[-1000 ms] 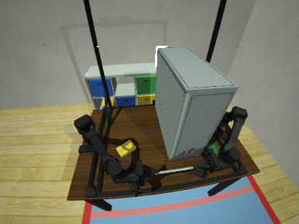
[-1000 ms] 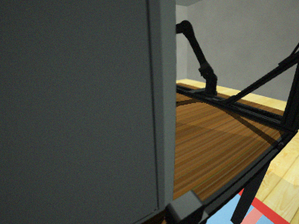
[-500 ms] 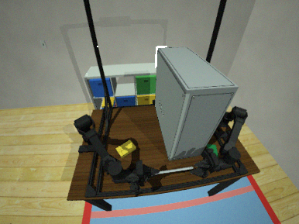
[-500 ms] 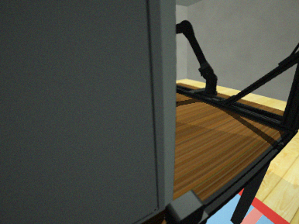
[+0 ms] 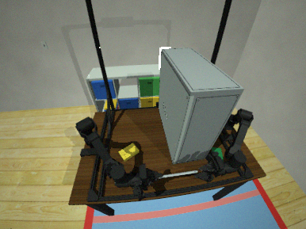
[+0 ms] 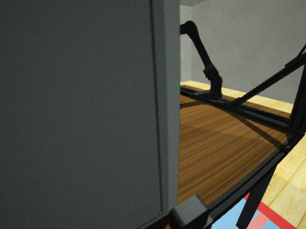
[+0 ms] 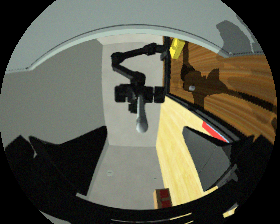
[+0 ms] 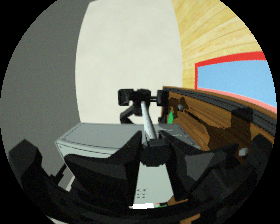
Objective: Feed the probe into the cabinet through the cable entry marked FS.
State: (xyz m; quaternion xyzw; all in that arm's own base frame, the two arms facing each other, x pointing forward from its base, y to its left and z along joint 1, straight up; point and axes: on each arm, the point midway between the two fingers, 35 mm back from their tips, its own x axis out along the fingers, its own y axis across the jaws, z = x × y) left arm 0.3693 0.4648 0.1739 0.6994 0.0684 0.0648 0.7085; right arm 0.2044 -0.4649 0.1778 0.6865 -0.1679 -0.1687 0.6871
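The probe lies 10 mm behind my left hand and 130 mm to the right of it.
The probe lies 10 cm to the left of my right hand and 1 cm ahead of it.
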